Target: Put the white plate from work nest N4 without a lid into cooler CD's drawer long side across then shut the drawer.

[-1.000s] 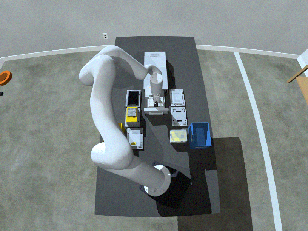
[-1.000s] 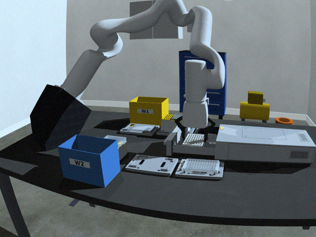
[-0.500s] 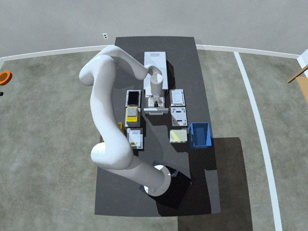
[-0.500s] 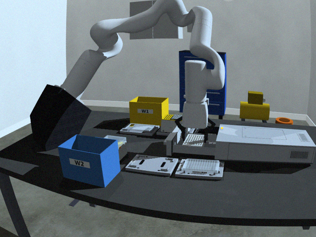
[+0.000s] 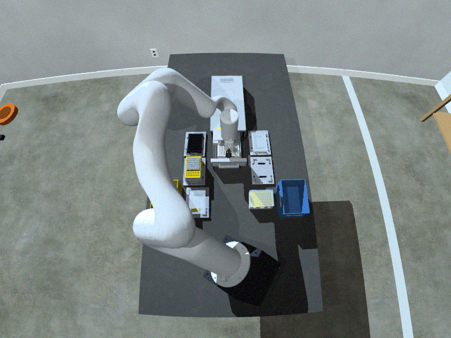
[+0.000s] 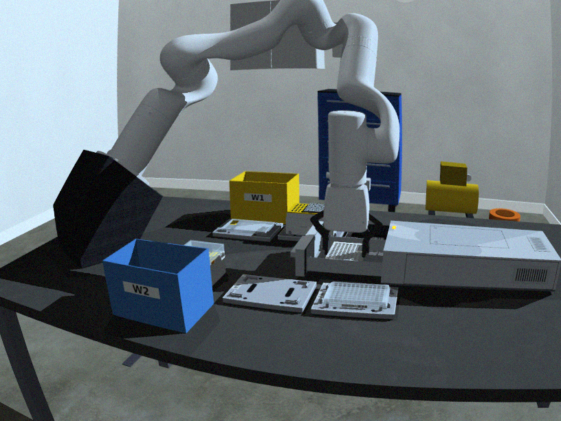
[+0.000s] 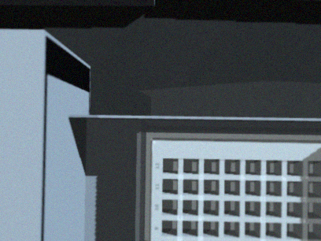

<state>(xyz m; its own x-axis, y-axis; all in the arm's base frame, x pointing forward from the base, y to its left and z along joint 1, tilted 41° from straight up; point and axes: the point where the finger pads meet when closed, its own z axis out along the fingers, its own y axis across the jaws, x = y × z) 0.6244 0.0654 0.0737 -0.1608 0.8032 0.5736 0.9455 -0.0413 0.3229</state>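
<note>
My hand is 10 mm above the white plate. The rest, counted from my hand: clear plate 170 mm to the right, 90 mm ahead, 20 mm below; then cooler CD 180 mm ahead, 30 mm to the left; then drawer 40 mm ahead, 10 mm to the left.
</note>
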